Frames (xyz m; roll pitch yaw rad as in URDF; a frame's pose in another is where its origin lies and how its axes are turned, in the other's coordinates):
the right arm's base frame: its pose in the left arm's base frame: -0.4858 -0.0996 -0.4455 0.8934 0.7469 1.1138
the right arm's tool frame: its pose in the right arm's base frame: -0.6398 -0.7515 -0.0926 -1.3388 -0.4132 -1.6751
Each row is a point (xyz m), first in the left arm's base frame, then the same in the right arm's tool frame.
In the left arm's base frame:
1: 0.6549 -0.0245 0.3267
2: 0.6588 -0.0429 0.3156
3: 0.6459 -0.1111 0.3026
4: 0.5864 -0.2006 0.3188
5: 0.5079 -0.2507 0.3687
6: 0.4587 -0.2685 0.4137
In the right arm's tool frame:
1: -0.2600 -1.5640 0.8217
2: -0.2411 -1.5536 0.8181
3: -0.1957 -1.5209 0.7751
4: -0.1718 -1.4783 0.6780
5: -0.1977 -1.4593 0.5774
6: -0.2276 -1.4609 0.5152

